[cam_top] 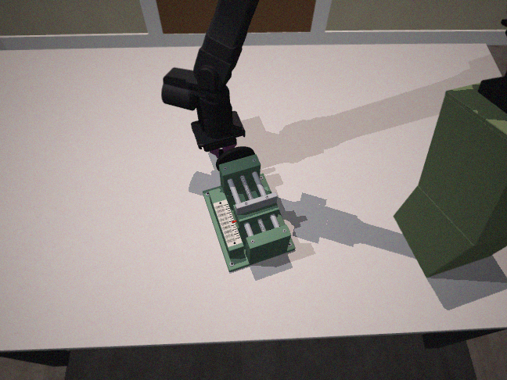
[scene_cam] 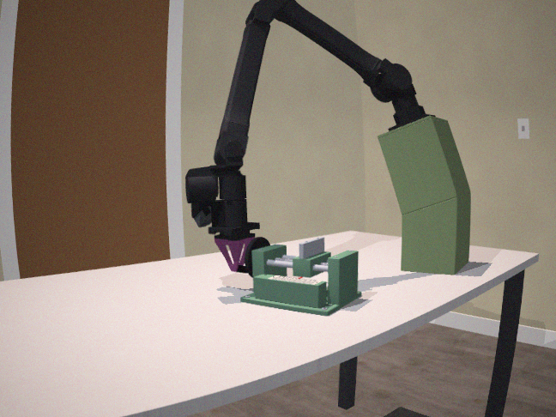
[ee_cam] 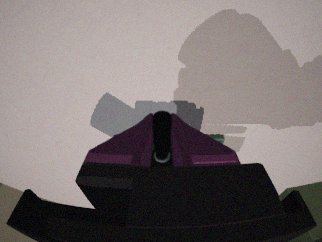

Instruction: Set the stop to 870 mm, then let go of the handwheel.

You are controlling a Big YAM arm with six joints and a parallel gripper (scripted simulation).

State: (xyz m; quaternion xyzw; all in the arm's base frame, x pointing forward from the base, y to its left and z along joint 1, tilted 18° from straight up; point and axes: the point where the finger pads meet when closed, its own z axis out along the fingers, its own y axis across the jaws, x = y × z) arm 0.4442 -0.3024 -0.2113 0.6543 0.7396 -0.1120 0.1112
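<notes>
Now: the black handwheel 30 mm to the left of my hand and 10 mm behind it. From my hand the other things lie so: grey stop carriage (170 mm to the left, 40 mm above, 30 mm behind); then black handwheel handle (10 mm to the left).
</notes>
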